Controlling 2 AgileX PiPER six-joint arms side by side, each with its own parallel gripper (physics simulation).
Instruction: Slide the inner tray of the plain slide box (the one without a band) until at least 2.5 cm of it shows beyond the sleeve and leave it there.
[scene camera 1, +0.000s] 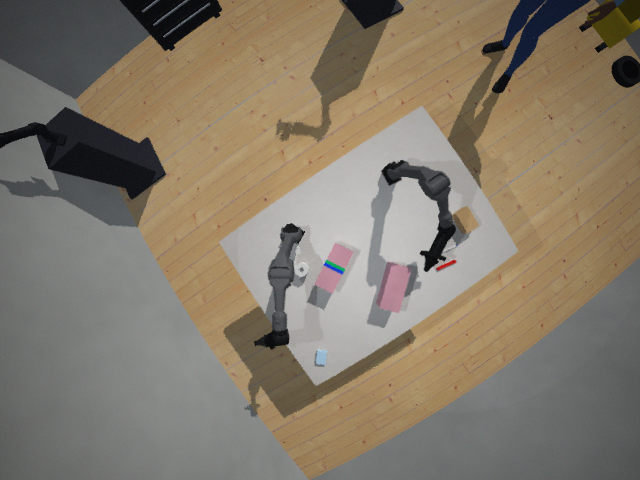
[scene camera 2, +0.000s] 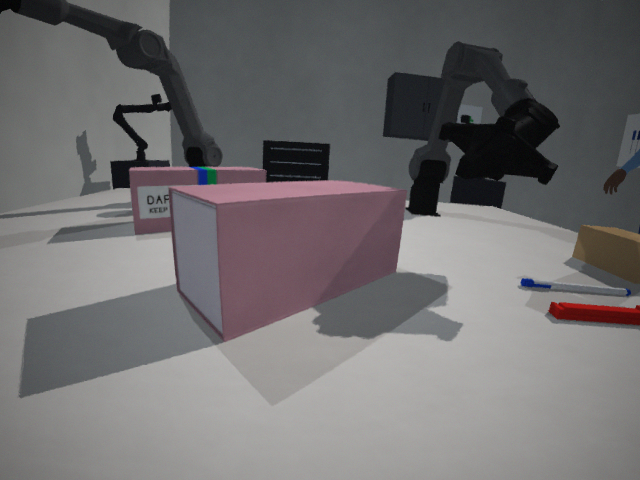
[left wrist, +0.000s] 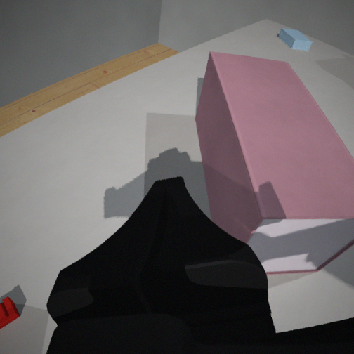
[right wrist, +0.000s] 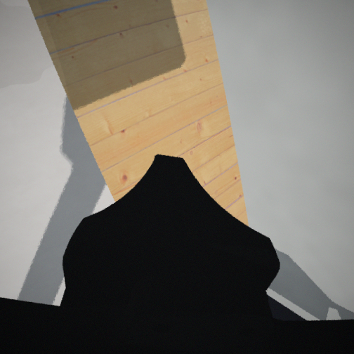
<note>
In view: my left gripper (scene camera 2: 463, 168), my right gripper (right wrist: 166, 173), a white-and-blue pen (scene camera 2: 524, 282) and a pale inner tray (scene camera 2: 195, 229).
My left gripper also shows in the left wrist view (left wrist: 172, 195). The left wrist view misses the white-and-blue pen: it is out of frame. The right wrist view misses the white-and-blue pen: it is out of frame.
</note>
